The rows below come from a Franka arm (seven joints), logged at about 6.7 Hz.
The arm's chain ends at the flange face. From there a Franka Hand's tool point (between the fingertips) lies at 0.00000 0.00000 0.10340 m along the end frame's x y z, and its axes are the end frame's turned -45 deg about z.
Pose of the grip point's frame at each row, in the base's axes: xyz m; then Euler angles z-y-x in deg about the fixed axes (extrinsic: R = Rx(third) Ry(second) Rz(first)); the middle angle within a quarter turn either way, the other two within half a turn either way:
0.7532 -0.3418 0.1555 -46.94 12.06 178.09
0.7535 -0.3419 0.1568 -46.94 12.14 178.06
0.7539 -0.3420 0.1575 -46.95 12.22 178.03
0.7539 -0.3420 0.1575 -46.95 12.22 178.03
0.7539 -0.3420 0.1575 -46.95 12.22 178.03
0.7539 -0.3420 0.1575 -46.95 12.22 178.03
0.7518 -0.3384 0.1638 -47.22 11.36 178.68
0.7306 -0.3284 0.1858 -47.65 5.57 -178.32
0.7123 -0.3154 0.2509 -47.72 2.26 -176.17
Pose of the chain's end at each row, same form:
0.7316 -0.3384 0.2566 -1.94 12.06 178.09
0.7318 -0.3385 0.2578 -1.94 12.14 178.06
0.7320 -0.3385 0.2585 -1.95 12.22 178.03
0.7320 -0.3385 0.2585 -1.95 12.22 178.03
0.7320 -0.3385 0.2585 -1.95 12.22 178.03
0.7320 -0.3385 0.2585 -1.95 12.22 178.03
0.7314 -0.3361 0.2651 -2.22 11.36 178.68
0.7206 -0.3314 0.2887 -2.65 5.57 -178.32
0.7082 -0.3223 0.3540 -2.72 2.26 -176.17

